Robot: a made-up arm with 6 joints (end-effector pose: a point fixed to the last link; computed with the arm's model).
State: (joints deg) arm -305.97 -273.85 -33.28 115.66 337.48 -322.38
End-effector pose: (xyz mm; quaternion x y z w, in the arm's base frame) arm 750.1 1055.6 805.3 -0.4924 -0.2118 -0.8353 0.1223
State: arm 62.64 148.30 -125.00 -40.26 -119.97 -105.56
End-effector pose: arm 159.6 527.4 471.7 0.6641 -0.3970 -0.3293 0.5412
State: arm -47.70 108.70 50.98 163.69 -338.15 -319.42
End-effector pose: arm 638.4 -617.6 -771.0 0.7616 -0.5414 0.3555 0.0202
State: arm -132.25 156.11 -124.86 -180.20 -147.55 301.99
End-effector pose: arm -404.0 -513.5 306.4 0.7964 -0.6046 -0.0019 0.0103
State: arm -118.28 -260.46 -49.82 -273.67 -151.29 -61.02
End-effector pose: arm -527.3 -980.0 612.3 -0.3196 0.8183 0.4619 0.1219
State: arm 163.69 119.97 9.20 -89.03 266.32 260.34
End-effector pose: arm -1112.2 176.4 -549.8 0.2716 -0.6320 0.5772 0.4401
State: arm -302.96 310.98 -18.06 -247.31 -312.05 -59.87
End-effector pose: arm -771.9 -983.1 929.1 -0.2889 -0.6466 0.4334 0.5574
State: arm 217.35 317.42 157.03 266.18 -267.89 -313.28
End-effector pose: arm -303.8 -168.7 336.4 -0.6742 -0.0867 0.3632 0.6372
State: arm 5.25 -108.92 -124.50 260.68 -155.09 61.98
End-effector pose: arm 21.0 89.0 -378.7 -0.4993 0.0884 0.8395 0.1953
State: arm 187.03 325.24 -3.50 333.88 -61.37 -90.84
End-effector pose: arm 917.4 28.7 1332.1 0.5230 0.5314 0.3199 0.5846
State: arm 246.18 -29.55 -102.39 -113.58 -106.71 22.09
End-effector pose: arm 477.9 757.0 247.2 0.3740 0.3486 0.3760 0.7728
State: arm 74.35 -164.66 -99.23 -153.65 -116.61 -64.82
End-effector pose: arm 79.3 597.7 -471.6 -0.2879 -0.8897 0.2919 0.2007
